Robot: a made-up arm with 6 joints.
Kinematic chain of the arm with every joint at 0, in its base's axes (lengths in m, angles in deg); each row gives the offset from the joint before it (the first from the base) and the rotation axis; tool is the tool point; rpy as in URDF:
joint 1: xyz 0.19 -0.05 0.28 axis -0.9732 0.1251 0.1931
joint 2: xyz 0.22 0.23 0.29 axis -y
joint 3: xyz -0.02 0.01 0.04 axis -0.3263 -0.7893 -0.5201
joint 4: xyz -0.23 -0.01 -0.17 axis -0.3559 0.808 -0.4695
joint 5: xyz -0.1 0 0 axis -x
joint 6: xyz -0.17 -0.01 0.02 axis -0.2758 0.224 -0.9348
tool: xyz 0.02 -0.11 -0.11 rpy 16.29 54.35 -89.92
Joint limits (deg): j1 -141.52..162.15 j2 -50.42..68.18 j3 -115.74..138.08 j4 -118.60..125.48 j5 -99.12..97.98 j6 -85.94..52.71
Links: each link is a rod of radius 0.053 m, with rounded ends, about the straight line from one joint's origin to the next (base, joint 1, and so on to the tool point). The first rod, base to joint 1, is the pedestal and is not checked.
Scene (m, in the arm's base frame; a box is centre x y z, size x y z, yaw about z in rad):
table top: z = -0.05
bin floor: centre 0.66 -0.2 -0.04 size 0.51 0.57 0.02 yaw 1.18
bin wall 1: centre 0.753 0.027 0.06 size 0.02 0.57 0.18 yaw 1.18
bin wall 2: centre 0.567 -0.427 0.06 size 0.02 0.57 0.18 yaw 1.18
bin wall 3: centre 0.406 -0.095 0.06 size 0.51 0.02 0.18 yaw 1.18
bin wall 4: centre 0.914 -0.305 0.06 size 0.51 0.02 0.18 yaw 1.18
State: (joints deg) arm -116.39 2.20 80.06 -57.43 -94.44 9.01
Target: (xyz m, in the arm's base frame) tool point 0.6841 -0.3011 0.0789
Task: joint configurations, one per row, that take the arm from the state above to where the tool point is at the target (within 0.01 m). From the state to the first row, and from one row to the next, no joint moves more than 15 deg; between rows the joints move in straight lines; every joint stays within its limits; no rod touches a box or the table.
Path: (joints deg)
1: -117.86 6.26 93.48 -64.96 -87.48 6.47
2: -119.33 10.32 106.90 -72.48 -80.52 3.94

